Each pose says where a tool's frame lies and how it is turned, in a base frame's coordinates. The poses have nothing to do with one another.
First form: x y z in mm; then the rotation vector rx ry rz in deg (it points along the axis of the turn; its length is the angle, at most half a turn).
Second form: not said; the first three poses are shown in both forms.
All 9 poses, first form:
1: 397 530 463 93.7 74.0 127.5
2: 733 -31 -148 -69.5 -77.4 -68.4
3: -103 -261 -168 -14.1 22.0 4.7
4: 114 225 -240 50.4 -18.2 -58.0
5: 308 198 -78 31.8 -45.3 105.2
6: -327 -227 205 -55.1 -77.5 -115.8
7: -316 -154 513 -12.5 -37.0 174.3
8: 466 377 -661 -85.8 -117.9 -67.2
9: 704 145 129 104.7 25.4 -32.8
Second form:
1: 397 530 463 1.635 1.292 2.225
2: 733 -31 -148 -1.213 -1.351 -1.194
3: -103 -261 -168 -0.246 0.384 0.082
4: 114 225 -240 0.880 -0.318 -1.012
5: 308 198 -78 0.555 -0.791 1.836
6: -327 -227 205 -0.962 -1.353 -2.021
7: -316 -154 513 -0.218 -0.646 3.042
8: 466 377 -661 -1.497 -2.058 -1.173
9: 704 145 129 1.827 0.443 -0.572
